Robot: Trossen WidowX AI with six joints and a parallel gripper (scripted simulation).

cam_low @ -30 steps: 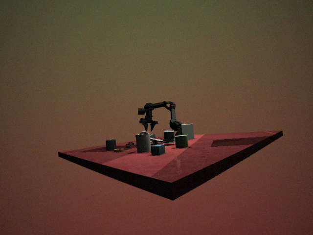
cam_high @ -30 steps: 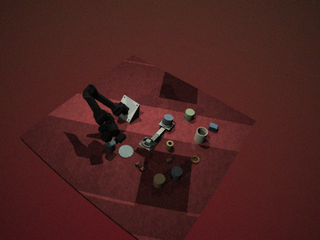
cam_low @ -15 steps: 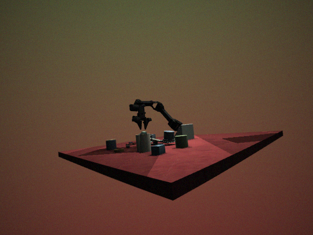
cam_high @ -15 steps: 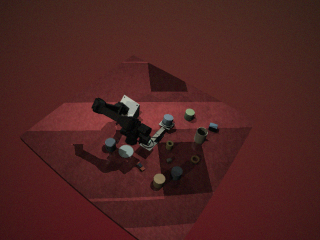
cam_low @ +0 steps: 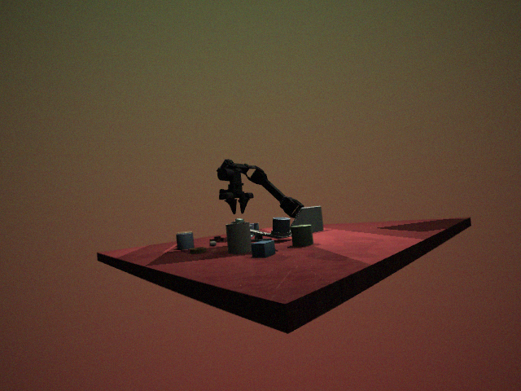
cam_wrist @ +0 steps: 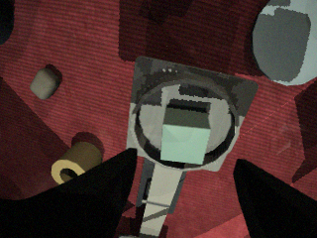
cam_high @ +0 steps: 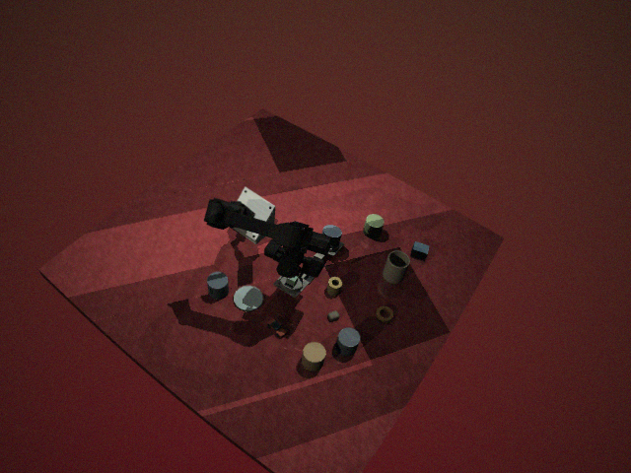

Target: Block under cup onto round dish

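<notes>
Right now the pale blue round dish is 12 cm below my gripper tip, 11 cm to the right of it and 9 cm behind it. The rest, counted from my gripper tip: beige cup (33 cm to the left, 21 cm ahead, 8 cm below); then tan cylinder (22 cm ahead, 12 cm to the right, 9 cm below); then toy car (13 cm to the right, 11 cm below, 6 cm ahead).
</notes>
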